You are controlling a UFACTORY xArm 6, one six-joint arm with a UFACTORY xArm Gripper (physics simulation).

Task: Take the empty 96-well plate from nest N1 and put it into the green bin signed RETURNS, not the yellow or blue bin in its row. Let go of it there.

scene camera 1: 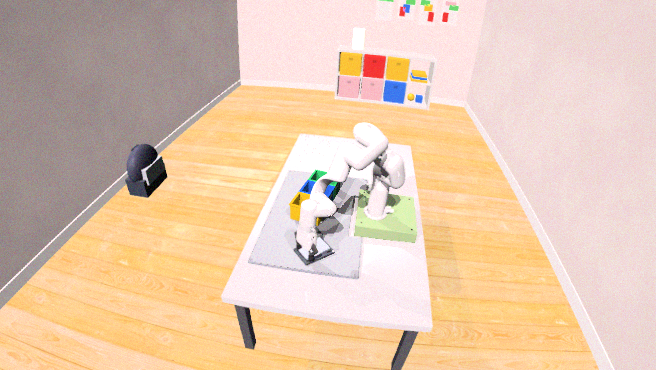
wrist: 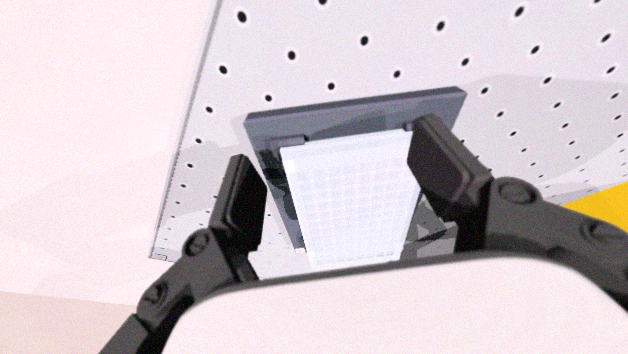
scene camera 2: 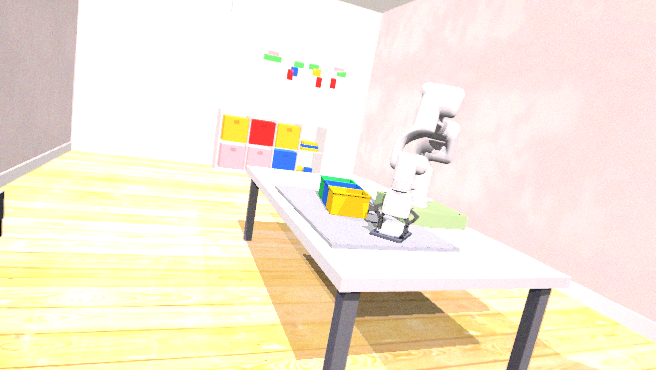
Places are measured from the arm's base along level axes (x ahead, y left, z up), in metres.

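Where they show: gripper, fingertip midpoint: (scene camera 1: 304, 254) (wrist: 330, 156) (scene camera 2: 391, 232); arm's base, link origin: (scene camera 1: 375, 212) (scene camera 2: 414, 203).
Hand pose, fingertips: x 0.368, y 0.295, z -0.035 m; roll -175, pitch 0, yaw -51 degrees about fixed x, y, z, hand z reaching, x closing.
Observation:
Each offset is from my fingertips to the top centre of the thing. "pt": to the spot under its first point. Level surfaces: height alone.
The white 96-well plate @(dy -0.045, dx -0.042, dz +0.015 m) (wrist: 355, 200) (scene camera 1: 324, 245) sits in the dark nest @(dy -0.046, dx -0.043, dz -0.008 m) (wrist: 345, 111) (scene camera 1: 320, 258) (scene camera 2: 382, 236) on the grey perforated board. The nest's label cannot be read. My gripper (wrist: 330, 156) (scene camera 1: 311, 248) is open, pointing down over the nest. In the wrist view its fingers stand on either side of the plate, with a wider gap at the left finger; the right finger overlaps the plate's edge in the picture. The green bin @(pt dy -0.642, dx -0.051, dz +0.041 m) (scene camera 1: 317, 175) (scene camera 2: 322, 187) stands at the far end of the bin row, partly hidden by the arm in scene camera 1. Its sign is unreadable.
The blue bin (scene camera 1: 307, 187) (scene camera 2: 325, 194) stands between the green bin and the yellow bin (scene camera 1: 298, 208) (scene camera 2: 348, 203) (wrist: 607, 205), which is nearest the nest. The arm's base stands on a light green block (scene camera 1: 385, 232) (scene camera 2: 442, 218) beside the perforated board @(dz -0.025 m) (scene camera 1: 275, 250) (scene camera 2: 350, 240) (wrist: 300, 30).

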